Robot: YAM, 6 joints.
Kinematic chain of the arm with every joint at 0, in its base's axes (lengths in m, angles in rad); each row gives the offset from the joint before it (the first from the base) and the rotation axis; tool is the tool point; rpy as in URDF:
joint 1: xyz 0 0 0.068 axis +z
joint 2: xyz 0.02 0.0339 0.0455 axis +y
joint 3: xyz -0.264 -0.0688 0 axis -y
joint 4: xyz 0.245 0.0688 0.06 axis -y
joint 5: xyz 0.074 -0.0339 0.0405 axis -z
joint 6: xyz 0.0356 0 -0.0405 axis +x
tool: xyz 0 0 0 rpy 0 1.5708 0
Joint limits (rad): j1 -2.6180..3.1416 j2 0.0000..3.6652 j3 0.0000..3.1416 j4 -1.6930..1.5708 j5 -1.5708..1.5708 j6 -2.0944..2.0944
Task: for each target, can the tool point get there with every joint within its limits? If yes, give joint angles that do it. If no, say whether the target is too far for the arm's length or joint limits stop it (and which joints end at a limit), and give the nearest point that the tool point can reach.
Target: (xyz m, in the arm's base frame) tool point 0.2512 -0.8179 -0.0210
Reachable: no: too far | nearest point 0.1873 -0.6098 0.0140 | short by 0.221 m
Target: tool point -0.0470 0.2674 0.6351
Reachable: yes | joints -1.4629 0.7401 2.3194 0.3213 0.5286 1.4346
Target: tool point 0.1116 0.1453 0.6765
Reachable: yes | joints 0.8239 1.6344 2.7465 -0.5823 -0.4911 -0.4593
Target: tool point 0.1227 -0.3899 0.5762
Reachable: yes | joints -1.2952 1.9902 2.4845 0.0156 -0.3425 -0.6604
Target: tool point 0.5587 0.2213 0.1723
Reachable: yes | joints 0.4280 2.7830 2.5844 -0.3024 1.0326 1.7207
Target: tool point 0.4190 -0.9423 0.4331
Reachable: no: too far | nearest point 0.2506 -0.5635 0.3021 | short by 0.435 m
